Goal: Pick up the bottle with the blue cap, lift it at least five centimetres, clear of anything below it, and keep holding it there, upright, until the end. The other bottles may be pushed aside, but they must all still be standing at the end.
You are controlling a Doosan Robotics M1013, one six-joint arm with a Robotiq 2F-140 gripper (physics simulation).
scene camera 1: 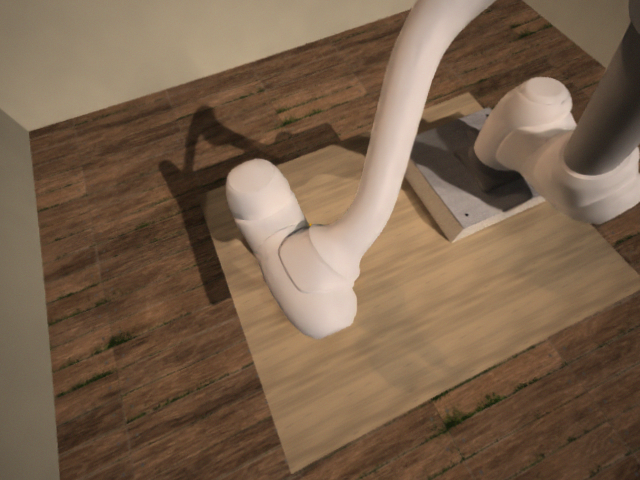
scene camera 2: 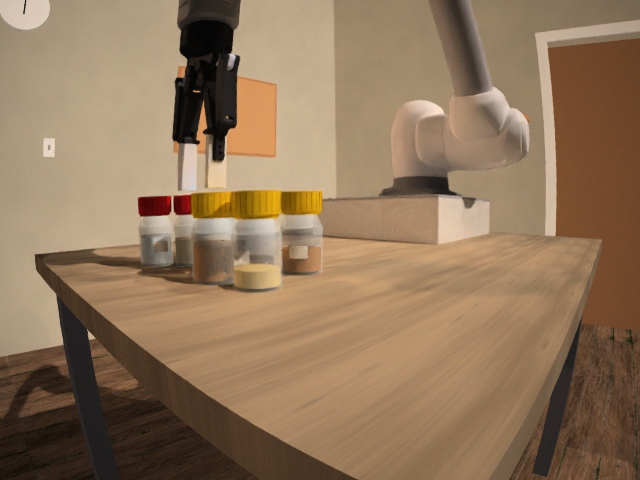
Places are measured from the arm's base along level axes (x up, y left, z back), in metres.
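Pixels of known places: gripper, between the fingertips: point(scene camera 2: 200, 189); arm's base, origin of its link: point(scene camera 1: 492, 163).
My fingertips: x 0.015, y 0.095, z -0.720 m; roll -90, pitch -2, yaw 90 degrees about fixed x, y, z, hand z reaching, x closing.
Ahead of a thing's pixels: the offset from my fingertips to its top centre. Level surfaces: height alone.
My gripper point(scene camera 2: 202, 187) points straight down in scene camera 2, with a gap between its two pale fingertips and nothing between them. Its tips are slightly above the height of the caps. The bottle with the blue cap does not show in either view. Two red-capped bottles {dx -0.006, dy -0.120, dz -0.020 m} point(scene camera 2: 155, 230) {dx -0.006, dy -0.084, dz +0.028 m} point(scene camera 2: 183, 230) stand at the left of the group. Three yellow-capped bottles {dx -0.006, dy +0.054, dz -0.012 m} point(scene camera 2: 212, 238) {dx -0.006, dy +0.117, dz +0.005 m} point(scene camera 2: 256, 240) {dx -0.006, dy +0.082, dz +0.104 m} point(scene camera 2: 301, 232) stand upright in front of them and to the right. In scene camera 1 the arm hides the gripper and nearly all of the bottles.
The bottles stand close together on the wooden table {dx -0.111 m} point(scene camera 1: 439, 310) point(scene camera 2: 413, 330), near its left end in scene camera 2. The robot's base stands on a pale block point(scene camera 1: 450, 227) point(scene camera 2: 382, 219) at the far side. The arm point(scene camera 1: 310, 258) hangs over the table.
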